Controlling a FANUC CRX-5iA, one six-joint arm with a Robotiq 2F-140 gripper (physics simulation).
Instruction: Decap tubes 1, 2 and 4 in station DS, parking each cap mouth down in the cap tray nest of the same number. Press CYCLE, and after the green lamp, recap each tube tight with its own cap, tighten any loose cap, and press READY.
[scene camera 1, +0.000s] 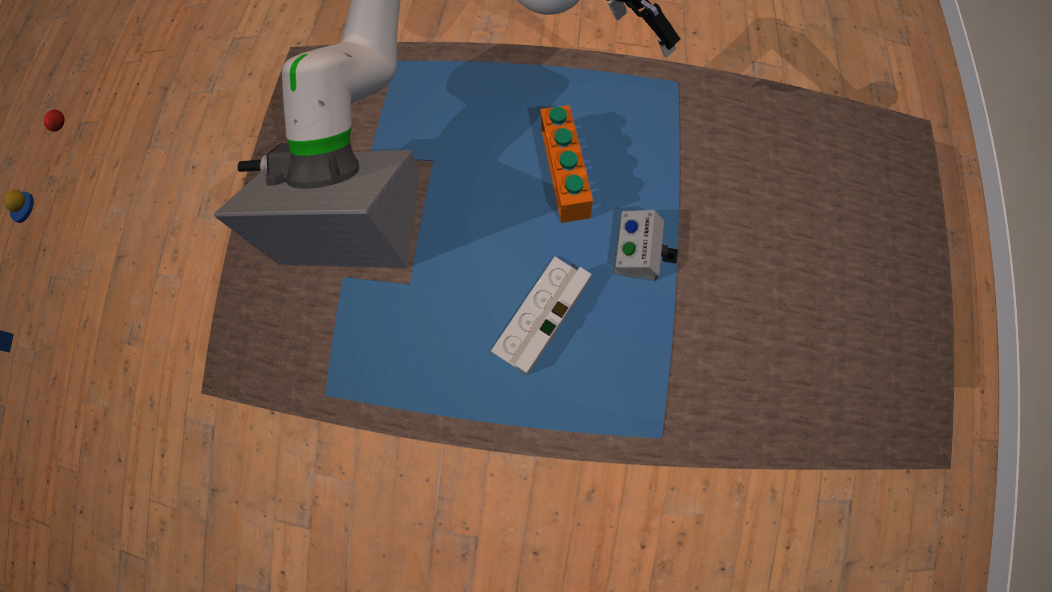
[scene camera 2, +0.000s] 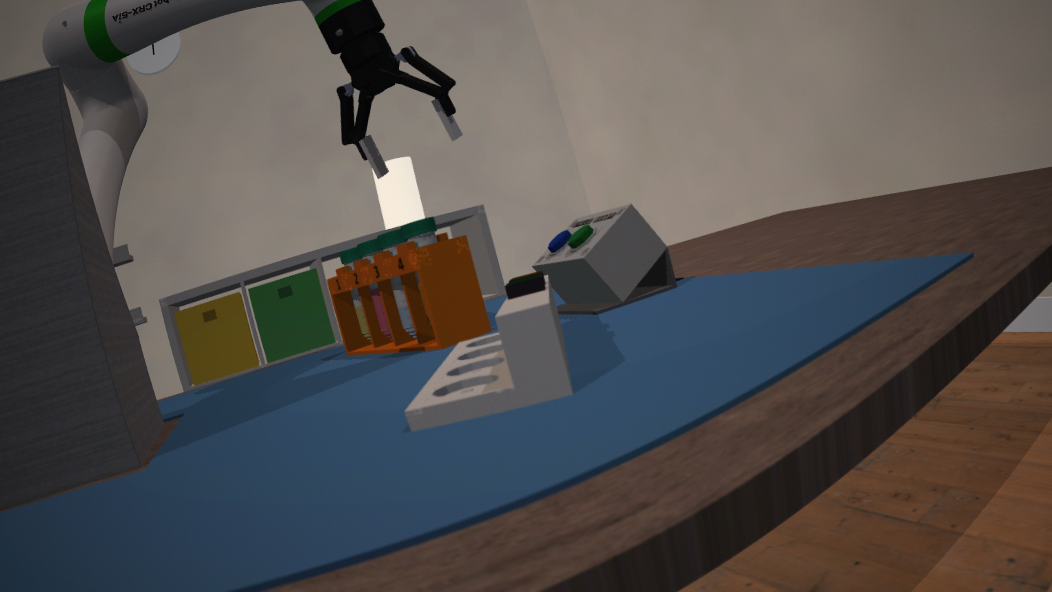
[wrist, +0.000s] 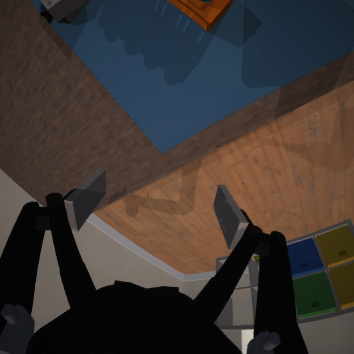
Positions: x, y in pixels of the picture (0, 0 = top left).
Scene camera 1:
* grey button box: 639, 249
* mat: 490, 226
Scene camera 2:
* gripper: 419, 156
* mat: 306, 467
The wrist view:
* gripper: 160, 188
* mat: 173, 78
